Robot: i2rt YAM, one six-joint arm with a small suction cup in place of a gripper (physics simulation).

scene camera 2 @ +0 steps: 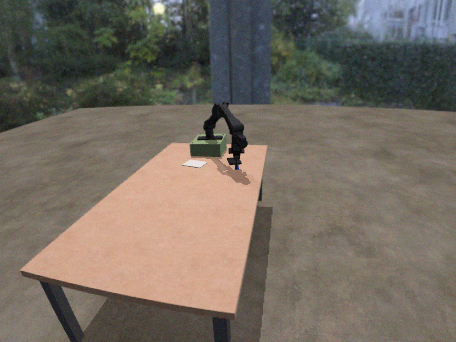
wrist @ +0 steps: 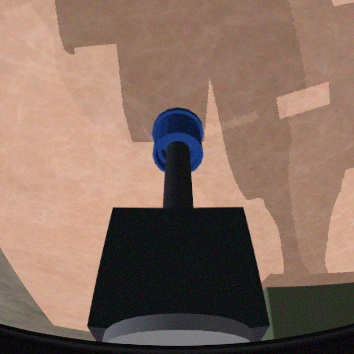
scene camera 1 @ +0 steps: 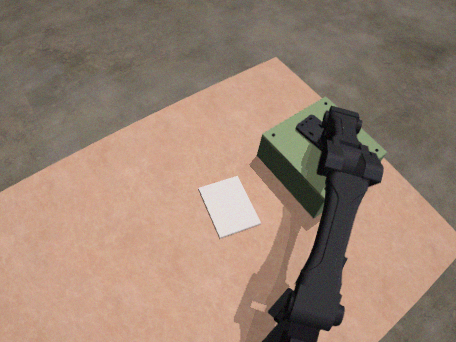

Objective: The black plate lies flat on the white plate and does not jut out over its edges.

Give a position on a white plate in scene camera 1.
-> At 227,202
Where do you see my suction cup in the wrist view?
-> At 173,121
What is my suction cup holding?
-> Nothing.
